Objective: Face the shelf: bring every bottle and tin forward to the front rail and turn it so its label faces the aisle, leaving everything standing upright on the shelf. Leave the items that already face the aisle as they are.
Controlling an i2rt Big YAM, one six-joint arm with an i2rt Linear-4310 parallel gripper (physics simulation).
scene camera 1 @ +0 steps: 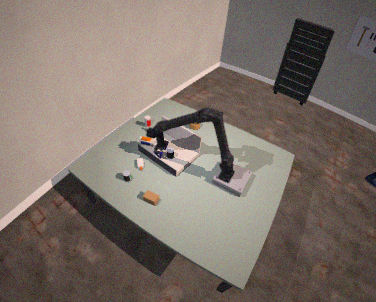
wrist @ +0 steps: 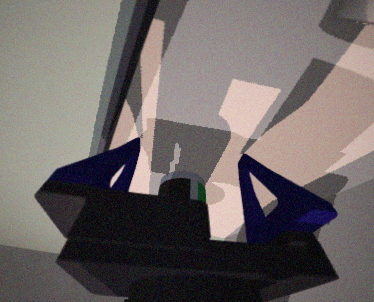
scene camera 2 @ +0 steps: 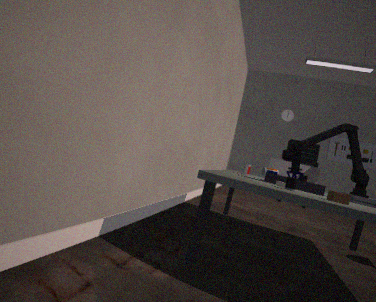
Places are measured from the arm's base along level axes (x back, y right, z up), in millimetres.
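Pixels of known places: gripper, between the fingertips: (scene camera 1: 162, 154) (wrist: 192, 151); arm's base, origin of its link: (scene camera 1: 226, 175) (scene camera 2: 358, 195).
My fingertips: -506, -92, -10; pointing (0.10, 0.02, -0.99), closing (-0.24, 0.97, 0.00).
For each thing: its top centre in the pictures, then the offset to it from my fingertips, as dx, dy, dz. Level surfaces: height alone.
- small dark tin, centre of its top: (wrist: 179, 247) (scene camera 1: 170, 150) +63, +17, +65
- blue bottle, centre of its top: (scene camera 2: 271, 168) (scene camera 1: 146, 138) -175, +19, +59
- table, height of its surface: dz -43
- white can, centre of its top: (scene camera 2: 247, 164) (scene camera 1: 147, 117) -356, +245, +53
- white bottle with an orange end, centre of its top: (scene camera 1: 140, 163) -85, -165, -15
- orange-brown block, centre of its top: (scene camera 2: 339, 192) (scene camera 1: 150, 195) +171, -357, +7
- orange bowl, centre of its top: (scene camera 1: 195, 122) +3, +494, +7
My gripper (scene camera 1: 160, 153) (scene camera 2: 294, 174) (wrist: 192, 151) is open and empty, low over the left part of the shelf (scene camera 1: 183, 158) (scene camera 2: 312, 188) (wrist: 300, 102). A small dark tin (scene camera 1: 170, 154) (wrist: 182, 189) with a green stripe stands on the shelf close beside the fingers; in the wrist view it shows between them, its lower part hidden by the gripper body. An orange, white and blue bottle (scene camera 1: 146, 139) (scene camera 2: 272, 171) is at the shelf's left end and looks to be lying on its side. Which way the labels face is too small to tell.
On the table (scene camera 1: 215, 220) (scene camera 2: 235, 177), outside the shelf, are a red and white can (scene camera 1: 148, 121) (scene camera 2: 249, 170), a white bottle with an orange end (scene camera 1: 140, 163), a grey and dark tin (scene camera 1: 127, 175), an orange-brown block (scene camera 1: 151, 197) (scene camera 2: 338, 197) and an orange bowl (scene camera 1: 195, 126) behind the shelf.
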